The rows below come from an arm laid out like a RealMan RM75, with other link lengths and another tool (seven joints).
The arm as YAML. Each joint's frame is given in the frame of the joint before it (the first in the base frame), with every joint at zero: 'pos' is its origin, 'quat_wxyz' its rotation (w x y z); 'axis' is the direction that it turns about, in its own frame. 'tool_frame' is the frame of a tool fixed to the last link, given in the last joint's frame.
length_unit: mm
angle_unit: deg
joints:
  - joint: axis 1
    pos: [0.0, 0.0, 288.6]
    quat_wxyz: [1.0, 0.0, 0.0, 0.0]
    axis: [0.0, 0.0, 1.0]
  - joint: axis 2
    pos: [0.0, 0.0, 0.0]
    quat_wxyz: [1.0, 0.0, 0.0, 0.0]
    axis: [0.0, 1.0, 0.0]
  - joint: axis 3
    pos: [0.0, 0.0, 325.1]
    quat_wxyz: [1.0, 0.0, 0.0, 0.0]
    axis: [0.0, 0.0, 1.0]
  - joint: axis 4
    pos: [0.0, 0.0, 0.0]
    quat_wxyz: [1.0, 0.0, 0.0, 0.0]
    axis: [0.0, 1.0, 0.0]
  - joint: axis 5
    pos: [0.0, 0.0, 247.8]
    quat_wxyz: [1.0, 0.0, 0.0, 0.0]
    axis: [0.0, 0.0, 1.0]
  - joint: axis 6
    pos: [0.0, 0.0, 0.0]
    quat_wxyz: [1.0, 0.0, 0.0, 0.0]
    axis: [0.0, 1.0, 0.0]
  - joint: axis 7
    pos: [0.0, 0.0, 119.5]
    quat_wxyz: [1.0, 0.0, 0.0, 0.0]
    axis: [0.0, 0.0, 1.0]
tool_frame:
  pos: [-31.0, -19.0, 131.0]
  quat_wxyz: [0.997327, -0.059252, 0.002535, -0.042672]
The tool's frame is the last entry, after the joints.
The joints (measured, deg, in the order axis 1, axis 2, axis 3, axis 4, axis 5, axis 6, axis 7), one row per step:
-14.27, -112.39, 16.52, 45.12, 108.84, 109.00, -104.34
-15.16, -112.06, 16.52, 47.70, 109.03, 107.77, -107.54
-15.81, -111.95, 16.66, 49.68, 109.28, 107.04, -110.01
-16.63, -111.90, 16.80, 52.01, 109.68, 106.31, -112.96
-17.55, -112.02, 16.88, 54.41, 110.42, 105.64, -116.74
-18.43, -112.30, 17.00, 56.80, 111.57, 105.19, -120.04
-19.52, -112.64, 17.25, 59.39, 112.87, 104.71, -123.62
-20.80, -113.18, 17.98, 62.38, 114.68, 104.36, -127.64
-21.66, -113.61, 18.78, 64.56, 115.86, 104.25, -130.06
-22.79, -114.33, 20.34, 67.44, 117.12, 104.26, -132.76
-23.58, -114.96, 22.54, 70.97, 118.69, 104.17, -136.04
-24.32, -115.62, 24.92, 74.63, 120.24, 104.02, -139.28
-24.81, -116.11, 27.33, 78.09, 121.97, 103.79, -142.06
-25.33, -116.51, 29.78, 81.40, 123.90, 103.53, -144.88
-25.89, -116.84, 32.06, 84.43, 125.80, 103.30, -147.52
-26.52, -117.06, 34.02, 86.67, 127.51, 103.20, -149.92
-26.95, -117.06, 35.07, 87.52, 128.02, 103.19, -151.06
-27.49, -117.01, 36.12, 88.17, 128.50, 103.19, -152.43
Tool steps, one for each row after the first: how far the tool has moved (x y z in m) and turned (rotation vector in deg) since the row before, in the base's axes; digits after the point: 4 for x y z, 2 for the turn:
0.0003, 0.0111, 0.0117, 0.12, 1.11, 1.44
0.0017, 0.0072, 0.0070, -0.16, 0.66, 0.98
0.0032, 0.0082, 0.0074, -0.24, 0.63, 1.10
0.0043, 0.0076, 0.0055, -0.68, 0.07, 1.69
0.0042, 0.0060, 0.0030, -0.88, 0.35, 1.50
0.0058, 0.0072, 0.0027, -0.94, 0.40, 1.54
0.0078, 0.0072, -0.0003, -1.59, 0.66, 1.63
0.0066, 0.0047, -0.0010, -1.12, 0.79, 0.68
0.0115, 0.0060, -0.0038, -1.61, 1.23, 0.10
0.0099, 0.0041, -0.0029, -1.77, 1.95, 0.65
0.0108, 0.0041, -0.0028, -1.48, 2.14, 0.53
0.0081, 0.0029, -0.0017, -1.15, 2.55, 0.57
0.0077, 0.0030, -0.0013, -0.95, 2.63, 0.69
0.0078, 0.0032, -0.0007, -0.63, 2.48, 0.60
0.0072, 0.0029, -0.0013, -0.61, 1.89, 0.63
0.0052, 0.0021, -0.0010, -0.40, 0.69, -0.01
0.0057, 0.0024, -0.0014, -0.47, 0.47, 0.15

